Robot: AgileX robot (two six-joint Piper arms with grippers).
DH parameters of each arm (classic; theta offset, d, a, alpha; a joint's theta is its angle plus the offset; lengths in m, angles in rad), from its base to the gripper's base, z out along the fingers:
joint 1: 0 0.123 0 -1.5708
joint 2: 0.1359 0 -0.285 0
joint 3: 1.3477 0 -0.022 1.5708
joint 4: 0 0.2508 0 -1.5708
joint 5: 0 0 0.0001 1.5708
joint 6: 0 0.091 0 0
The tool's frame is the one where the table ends.
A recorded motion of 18 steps. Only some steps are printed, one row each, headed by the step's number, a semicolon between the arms.
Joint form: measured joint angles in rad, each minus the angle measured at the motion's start. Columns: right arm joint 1, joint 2, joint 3, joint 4, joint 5, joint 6; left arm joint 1, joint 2, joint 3, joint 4, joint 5, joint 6.
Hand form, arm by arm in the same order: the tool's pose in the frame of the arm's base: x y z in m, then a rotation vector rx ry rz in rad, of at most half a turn. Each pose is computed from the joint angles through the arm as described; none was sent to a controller.
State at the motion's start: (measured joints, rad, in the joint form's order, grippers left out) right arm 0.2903 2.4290 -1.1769 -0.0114 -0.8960 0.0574; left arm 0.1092 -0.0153 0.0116 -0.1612 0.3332 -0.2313
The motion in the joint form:
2: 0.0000 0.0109 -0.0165 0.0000 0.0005 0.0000; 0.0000 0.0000 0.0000 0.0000 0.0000 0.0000
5: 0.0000 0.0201 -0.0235 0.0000 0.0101 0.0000; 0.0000 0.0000 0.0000 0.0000 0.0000 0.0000
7: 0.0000 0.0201 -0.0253 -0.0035 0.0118 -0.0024; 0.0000 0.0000 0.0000 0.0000 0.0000 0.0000
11: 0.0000 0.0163 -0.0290 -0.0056 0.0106 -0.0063; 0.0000 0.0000 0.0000 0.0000 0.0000 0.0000
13: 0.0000 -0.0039 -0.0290 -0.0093 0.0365 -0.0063; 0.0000 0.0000 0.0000 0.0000 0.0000 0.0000
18: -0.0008 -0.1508 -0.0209 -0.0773 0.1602 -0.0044; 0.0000 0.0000 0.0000 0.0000 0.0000 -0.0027
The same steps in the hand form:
2: 0.4299 0.1293 0.0309 -0.2267 1.8277 0.2470; 0.0533 0.0010 0.1804 -0.4065 1.7693 -0.2425
5: 0.4305 0.1294 0.0274 -0.2281 1.8394 0.2456; 0.0533 0.0010 0.1804 -0.4065 1.7693 -0.2425
7: 0.4308 0.1298 0.0276 -0.2343 1.8385 0.2448; 0.0533 0.0010 0.1804 -0.4065 1.7693 -0.2425
11: 0.4320 0.1303 0.0302 -0.2391 1.8290 0.2437; 0.0533 0.0010 0.1804 -0.4065 1.7693 -0.2425
13: 0.4330 0.1309 0.0370 -0.2441 1.8341 0.2434; 0.0533 0.0010 0.1804 -0.4065 1.7693 -0.2425
18: 0.4355 0.1354 0.0910 -0.3181 1.8091 0.2489; 0.0533 0.0010 0.1804 -0.4089 1.7688 -0.2444

